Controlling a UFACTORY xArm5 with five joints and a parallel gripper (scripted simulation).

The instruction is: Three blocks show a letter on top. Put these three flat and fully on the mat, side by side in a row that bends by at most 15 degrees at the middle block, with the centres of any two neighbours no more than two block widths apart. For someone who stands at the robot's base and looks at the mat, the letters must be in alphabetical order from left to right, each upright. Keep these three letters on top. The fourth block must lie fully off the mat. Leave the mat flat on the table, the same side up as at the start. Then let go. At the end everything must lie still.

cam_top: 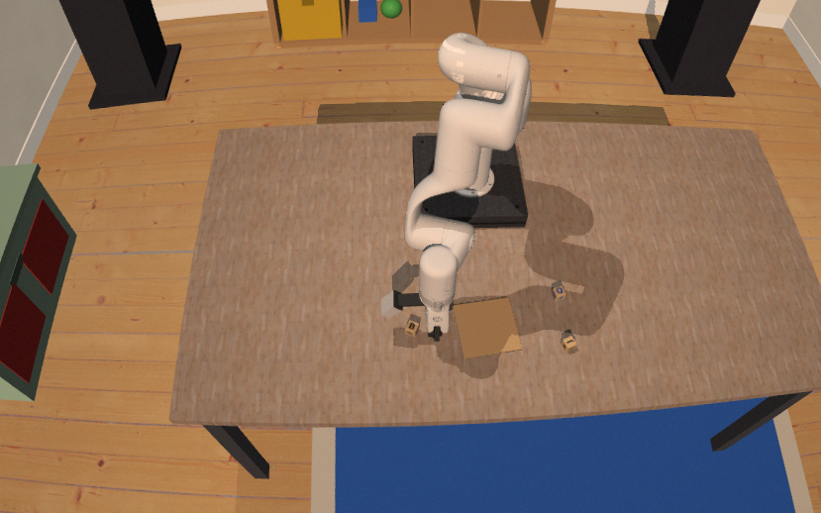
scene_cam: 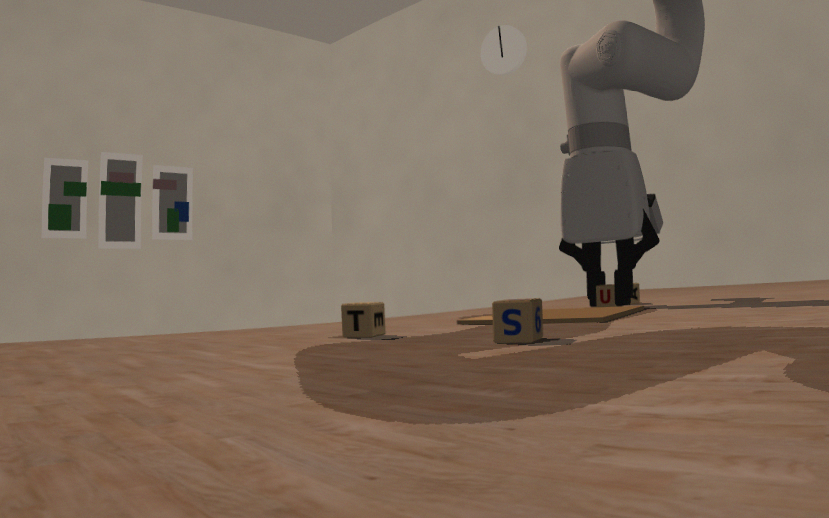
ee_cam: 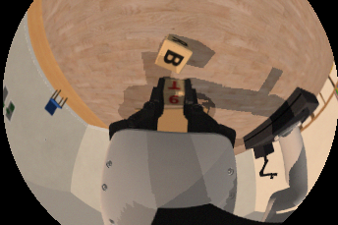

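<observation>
Now: the letter block 1 cm below my hand. From my hand the other things lie so: tan mat 12 cm to the left, 2 cm below.
</observation>
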